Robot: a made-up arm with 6 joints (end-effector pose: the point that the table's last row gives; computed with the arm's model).
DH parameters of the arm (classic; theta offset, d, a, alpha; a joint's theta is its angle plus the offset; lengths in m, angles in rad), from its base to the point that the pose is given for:
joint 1: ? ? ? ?
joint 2: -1.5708 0 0.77 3.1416
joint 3: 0 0 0.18 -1.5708
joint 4: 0 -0.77 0 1.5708
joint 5: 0 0 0 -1.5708
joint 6: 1.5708 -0.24 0 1.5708
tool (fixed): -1.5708 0 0 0
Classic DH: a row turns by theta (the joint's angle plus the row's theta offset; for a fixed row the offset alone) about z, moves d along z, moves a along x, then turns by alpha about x.
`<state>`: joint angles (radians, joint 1 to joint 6).
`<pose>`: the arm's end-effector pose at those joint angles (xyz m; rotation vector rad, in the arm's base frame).
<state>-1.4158 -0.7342 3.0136 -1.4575 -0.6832 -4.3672</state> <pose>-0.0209 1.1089 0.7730 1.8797 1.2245 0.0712</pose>
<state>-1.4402 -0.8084 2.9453 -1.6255 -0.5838 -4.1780</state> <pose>-0.0166 1.1409 0.7011 1.7515 1.2751 -0.0293</pose>
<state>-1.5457 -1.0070 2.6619 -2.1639 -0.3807 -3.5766</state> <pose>0.0417 1.2846 0.5933 1.5821 1.4474 -0.1572</pose>
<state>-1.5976 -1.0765 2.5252 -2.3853 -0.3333 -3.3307</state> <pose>0.0902 1.3537 0.5902 1.5876 1.5091 -0.1438</pose>
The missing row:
joint 1: 0 0.88 0.11 -1.5708
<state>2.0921 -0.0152 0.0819 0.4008 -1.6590 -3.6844</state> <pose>-0.3412 0.7814 1.6826 1.5446 1.0684 -0.8868</pose>
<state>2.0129 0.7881 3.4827 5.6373 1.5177 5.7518</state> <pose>0.2204 -0.1285 1.4264 -1.6019 0.6653 0.5712</pose>
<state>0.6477 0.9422 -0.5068 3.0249 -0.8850 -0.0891</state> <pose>0.9753 0.7108 0.4619 2.8696 0.7482 -0.8710</pose>
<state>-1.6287 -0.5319 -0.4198 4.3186 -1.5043 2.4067</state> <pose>0.1936 -0.4821 1.9017 -0.9330 -0.3312 -0.2613</pose>
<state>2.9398 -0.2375 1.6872 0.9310 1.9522 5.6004</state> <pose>0.5527 -0.2955 2.1584 -1.9289 1.6113 0.3264</pose>
